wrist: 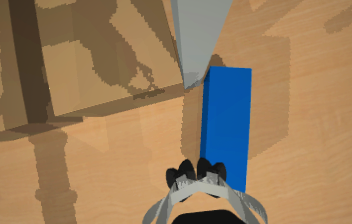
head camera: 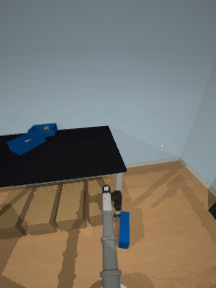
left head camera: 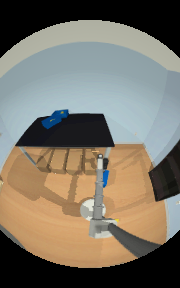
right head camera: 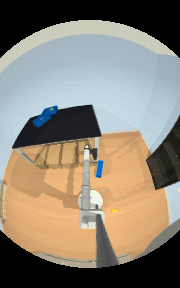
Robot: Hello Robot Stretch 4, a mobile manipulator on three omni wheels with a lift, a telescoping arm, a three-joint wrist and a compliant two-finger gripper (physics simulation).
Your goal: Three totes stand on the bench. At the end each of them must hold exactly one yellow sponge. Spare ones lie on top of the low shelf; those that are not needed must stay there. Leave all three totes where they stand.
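Pixels of known places: gripper, fingertip midpoint: (wrist: pixel 195 171) (head camera: pixel 117 216) (right head camera: pixel 94 162); robot's base, origin of the base link: (left head camera: pixel 92 209) (right head camera: pixel 90 200).
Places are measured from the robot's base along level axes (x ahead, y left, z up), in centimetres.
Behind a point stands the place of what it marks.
Observation:
Two blue totes stand together at the left back of the black bench (head camera: pixel 75 155) @[x 94.4, y 27.4, z 88.7 cm] (left head camera: pixel 80 132) @[x 91.7, y 26.2, z 88.7 cm] (right head camera: pixel 70 125) @[x 92.6, y 22.8, z 88.7 cm]: the front tote (head camera: pixel 22 145) @[x 103.5, y 80.3, z 97.1 cm] (left head camera: pixel 50 123) @[x 105.8, y 78.9, z 94.1 cm] (right head camera: pixel 41 120) @[x 108.0, y 77.6, z 95.1 cm] and the back tote (head camera: pixel 37 131) @[x 135.1, y 80.3, z 97.2 cm] (left head camera: pixel 62 114) @[x 136.7, y 68.9, z 95.1 cm] (right head camera: pixel 50 109). Both show a yellow patch inside in the head view. A blue box (head camera: pixel 124 230) @[x 56.0, y -16.6, z 17.3 cm] (left head camera: pixel 105 178) @[x 57.1, y -19.0, z 17.3 cm] (right head camera: pixel 99 169) @[x 55.7, y -17.5, z 17.3 cm] (wrist: pixel 227 120) @[x 62.9, y -18.0, z 17.3 cm], maybe a tote on its side, lies on the floor by the bench's right leg. A yellow sponge (left head camera: pixel 117 220) @[x -24.5, y -46.2, z 2.3 cm] (right head camera: pixel 115 211) @[x -26.2, y -44.5, z 2.2 cm] lies on the floor near my base. My gripper (head camera: pixel 117 216) @[x 58.6, y -8.7, z 43.3 cm] (wrist: pixel 195 171) @[x 58.6, y -8.7, z 43.3 cm] is shut and empty, above the floor beside the blue box.
Several brown cartons (head camera: pixel 70 205) @[x 82.8, y 43.0, z 24.3 cm] (wrist: pixel 100 60) @[x 79.6, y 7.9, z 24.3 cm] stand under the bench. The bench's grey leg (wrist: pixel 202 35) @[x 74.5, y -11.9, z 42.5 cm] is just ahead of the gripper. A dark shelf unit (left head camera: pixel 159 182) @[x 38.3, y -160.5, z 7.3 cm] (right head camera: pixel 156 172) @[x 33.1, y -152.1, z 7.3 cm] stands at the right. My extended arm (head camera: pixel 109 245) @[x 26.8, y -0.1, z 85.6 cm] reaches toward the bench's right end.

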